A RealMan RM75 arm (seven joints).
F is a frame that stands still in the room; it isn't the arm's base.
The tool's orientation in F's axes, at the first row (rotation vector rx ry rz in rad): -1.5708 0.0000 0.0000
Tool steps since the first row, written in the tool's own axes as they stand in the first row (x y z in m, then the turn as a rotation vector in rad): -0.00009 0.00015 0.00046 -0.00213 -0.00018 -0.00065; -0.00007 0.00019 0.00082 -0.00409 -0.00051 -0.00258; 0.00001 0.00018 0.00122 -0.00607 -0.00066 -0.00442; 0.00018 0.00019 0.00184 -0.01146 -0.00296 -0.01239; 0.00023 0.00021 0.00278 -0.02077 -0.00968 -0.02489; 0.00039 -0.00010 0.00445 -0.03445 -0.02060 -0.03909; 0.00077 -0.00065 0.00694 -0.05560 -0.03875 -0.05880; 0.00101 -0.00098 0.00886 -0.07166 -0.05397 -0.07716
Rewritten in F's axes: -0.00009 0.00046 -0.00015 -0.00213 -0.00065 0.00018; -0.00007 0.00082 -0.00019 -0.00409 -0.00258 0.00051; 0.00001 0.00122 -0.00018 -0.00607 -0.00442 0.00066; 0.00018 0.00184 -0.00019 -0.01146 -0.01239 0.00296; 0.00023 0.00278 -0.00021 -0.02077 -0.02489 0.00968; 0.00039 0.00445 0.00010 -0.03445 -0.03909 0.02060; 0.00077 0.00694 0.00065 -0.05560 -0.05880 0.03875; 0.00101 0.00886 0.00098 -0.07166 -0.07716 0.05397
